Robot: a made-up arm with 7 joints.
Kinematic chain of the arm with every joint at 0, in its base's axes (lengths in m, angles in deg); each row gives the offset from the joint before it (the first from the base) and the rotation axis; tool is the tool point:
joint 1: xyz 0 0 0.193 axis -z
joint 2: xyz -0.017 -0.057 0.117 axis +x
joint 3: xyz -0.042 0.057 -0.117 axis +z
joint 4: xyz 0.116 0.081 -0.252 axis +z
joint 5: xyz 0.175 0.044 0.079 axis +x
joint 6: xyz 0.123 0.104 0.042 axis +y
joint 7: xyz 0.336 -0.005 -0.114 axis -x
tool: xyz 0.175 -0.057 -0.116
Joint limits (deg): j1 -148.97..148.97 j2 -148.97..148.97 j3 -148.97..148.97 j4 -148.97..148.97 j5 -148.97..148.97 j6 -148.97..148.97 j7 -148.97..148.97
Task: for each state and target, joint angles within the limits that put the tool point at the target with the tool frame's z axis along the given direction. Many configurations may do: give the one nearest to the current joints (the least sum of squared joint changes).
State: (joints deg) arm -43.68 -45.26 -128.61 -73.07 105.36 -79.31 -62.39
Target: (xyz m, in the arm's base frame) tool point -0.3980 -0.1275 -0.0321 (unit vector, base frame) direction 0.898 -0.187 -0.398
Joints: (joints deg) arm -38.74 -62.40 -117.10 -61.37 73.95 -110.26 -51.50
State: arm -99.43 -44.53 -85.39 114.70 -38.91 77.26 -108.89
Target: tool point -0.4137 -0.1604 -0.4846 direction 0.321 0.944 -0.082
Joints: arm -118.53 -2.41 -49.94 124.52 -14.05 58.96 -127.58
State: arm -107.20 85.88 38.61 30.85 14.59 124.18 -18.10
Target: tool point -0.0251 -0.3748 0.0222 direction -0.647 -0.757 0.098
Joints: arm -141.12 45.19 49.14 11.51 7.14 134.59 15.73
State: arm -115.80 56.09 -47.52 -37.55 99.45 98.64 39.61
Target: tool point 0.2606 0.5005 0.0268 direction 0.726 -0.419 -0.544
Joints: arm -98.74 34.09 -78.67 -31.67 109.55 77.62 -0.75
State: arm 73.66 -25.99 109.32 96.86 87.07 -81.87 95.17
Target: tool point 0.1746 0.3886 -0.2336 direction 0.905 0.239 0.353
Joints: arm 117.96 -62.30 119.30 86.70 88.16 -118.58 130.29
